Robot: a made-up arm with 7 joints.
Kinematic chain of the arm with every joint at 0, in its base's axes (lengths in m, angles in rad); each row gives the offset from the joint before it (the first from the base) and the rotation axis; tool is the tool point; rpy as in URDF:
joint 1: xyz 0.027 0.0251 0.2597 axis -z
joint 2: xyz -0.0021 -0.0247 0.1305 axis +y
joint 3: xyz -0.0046 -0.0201 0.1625 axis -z
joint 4: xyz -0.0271 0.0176 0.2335 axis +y
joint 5: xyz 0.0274 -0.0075 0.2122 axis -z
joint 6: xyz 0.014 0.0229 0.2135 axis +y
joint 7: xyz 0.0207 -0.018 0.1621 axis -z
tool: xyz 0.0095 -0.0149 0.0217 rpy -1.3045 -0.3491 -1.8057
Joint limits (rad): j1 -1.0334..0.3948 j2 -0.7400..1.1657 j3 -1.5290..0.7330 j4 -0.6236..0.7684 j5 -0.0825..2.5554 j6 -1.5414..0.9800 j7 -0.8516..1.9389
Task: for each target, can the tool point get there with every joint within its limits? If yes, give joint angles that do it. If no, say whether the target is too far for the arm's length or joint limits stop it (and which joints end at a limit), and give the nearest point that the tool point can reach.
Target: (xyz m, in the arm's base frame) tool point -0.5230 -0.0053 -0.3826
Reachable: no: joint limits stop it (at a limit: joint 2, joint 4, joint 6, joint 7) | nearest point -0.7199 -0.0162 0.6114 | short by 1.013 m
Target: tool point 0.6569 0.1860 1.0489
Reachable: yes | joints -0.1128 0.9709 0.3472 -0.1558 0.4617 -1.1529 -0.2832
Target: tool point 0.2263 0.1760 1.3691
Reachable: yes | joints -0.8866 0.3962 0.0152 -0.2847 0.5776 -0.0550 -0.2017
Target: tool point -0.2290 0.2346 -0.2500
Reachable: no: joint limits stop it (at a limit: joint 1, joint 2, joint 4, joint 6, joint 7) | nearest point 0.2182 0.7375 0.2606 | short by 0.845 m
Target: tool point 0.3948 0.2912 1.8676
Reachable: no: too far | nearest point 0.2779 0.1936 1.3609 | short by 0.529 m
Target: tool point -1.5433 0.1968 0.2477
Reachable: no: too far | nearest point -0.8376 0.1196 0.6846 | short by 0.834 m
